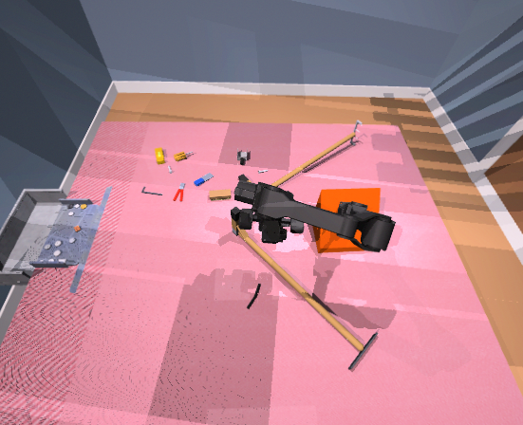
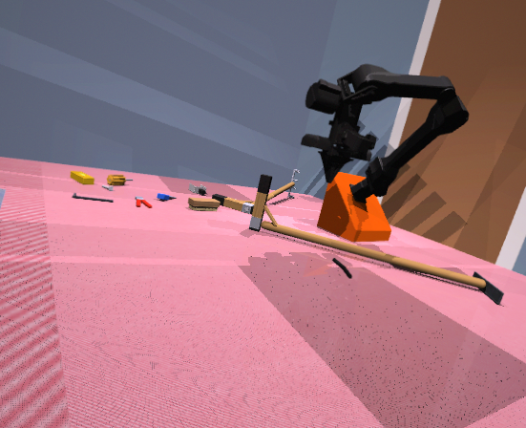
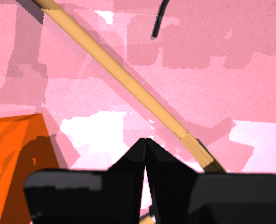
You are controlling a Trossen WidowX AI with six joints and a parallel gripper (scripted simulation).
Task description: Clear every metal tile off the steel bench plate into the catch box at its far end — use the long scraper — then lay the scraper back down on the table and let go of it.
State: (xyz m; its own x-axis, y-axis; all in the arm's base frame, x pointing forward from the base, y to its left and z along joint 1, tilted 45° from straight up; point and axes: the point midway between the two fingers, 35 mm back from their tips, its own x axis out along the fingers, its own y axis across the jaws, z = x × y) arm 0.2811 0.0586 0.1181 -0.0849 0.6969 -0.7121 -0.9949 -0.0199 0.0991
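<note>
Now: gripper tip 80 mm past the long scraper, 100 mm to the right of it and 100 mm above it. Round my gripper tip: wooden block 190 mm ahead, 270 mm to the right, 150 mm below; then black strip 40 mm ahead, 150 mm to the left, 160 mm below; then blue tool 280 mm ahead, 360 mm to the right, 160 mm below.
</note>
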